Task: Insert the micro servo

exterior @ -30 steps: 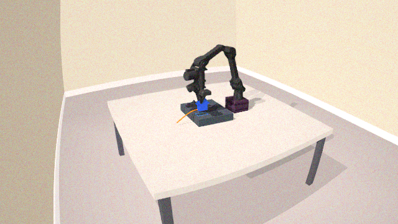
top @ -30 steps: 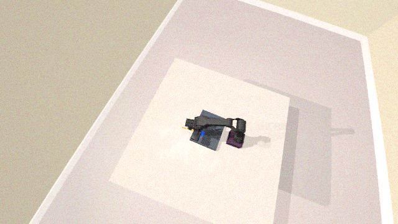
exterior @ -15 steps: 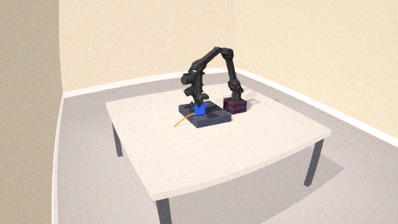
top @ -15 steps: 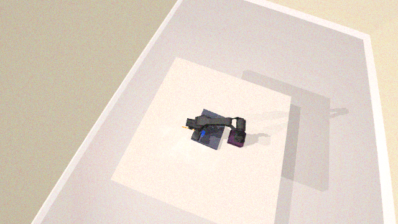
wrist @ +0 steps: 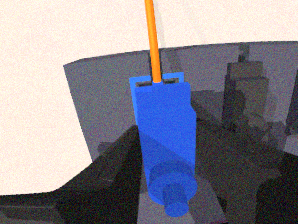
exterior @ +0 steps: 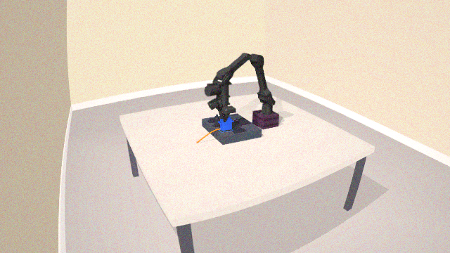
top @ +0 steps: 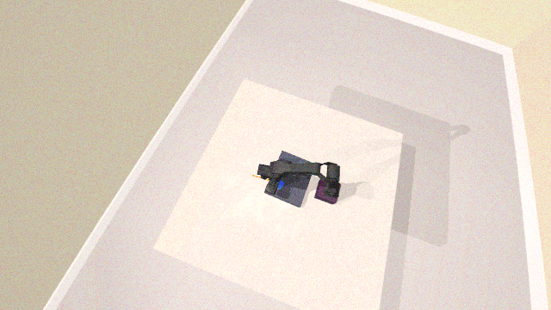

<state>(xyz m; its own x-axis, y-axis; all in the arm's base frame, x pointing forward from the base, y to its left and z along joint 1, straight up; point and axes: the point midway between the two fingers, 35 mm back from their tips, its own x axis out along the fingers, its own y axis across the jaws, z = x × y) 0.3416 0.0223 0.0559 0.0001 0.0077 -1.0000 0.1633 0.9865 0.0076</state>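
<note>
Now: gripper tip 13 cm past the grey deck, 8 cm above it and 5 cm to the left of it.
</note>
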